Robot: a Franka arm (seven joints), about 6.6 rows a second.
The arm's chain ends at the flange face. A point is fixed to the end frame.
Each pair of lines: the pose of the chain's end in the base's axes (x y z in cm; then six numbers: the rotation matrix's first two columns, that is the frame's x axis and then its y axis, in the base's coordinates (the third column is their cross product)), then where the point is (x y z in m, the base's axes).
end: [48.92 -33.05 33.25 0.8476 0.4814 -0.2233 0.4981 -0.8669 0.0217]
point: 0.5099 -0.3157 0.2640
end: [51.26 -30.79 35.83 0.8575 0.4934 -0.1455 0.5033 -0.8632 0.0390]
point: 0.5384 -0.2912 0.2920
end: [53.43 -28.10 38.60 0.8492 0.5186 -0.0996 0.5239 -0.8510 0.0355]
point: 0.5621 -0.2619 0.3212
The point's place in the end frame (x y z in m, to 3 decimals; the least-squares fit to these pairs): 0.040 -0.004 0.061
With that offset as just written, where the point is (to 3 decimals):
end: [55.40 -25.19 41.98 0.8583 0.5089 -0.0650 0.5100 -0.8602 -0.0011]
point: 0.583 -0.230 0.356
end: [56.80 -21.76 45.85 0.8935 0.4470 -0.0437 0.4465 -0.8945 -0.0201]
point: 0.599 -0.196 0.396
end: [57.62 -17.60 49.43 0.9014 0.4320 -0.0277 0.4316 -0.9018 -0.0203]
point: 0.608 -0.155 0.432
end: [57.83 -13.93 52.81 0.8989 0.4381 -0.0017 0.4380 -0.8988 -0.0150]
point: 0.612 -0.117 0.467
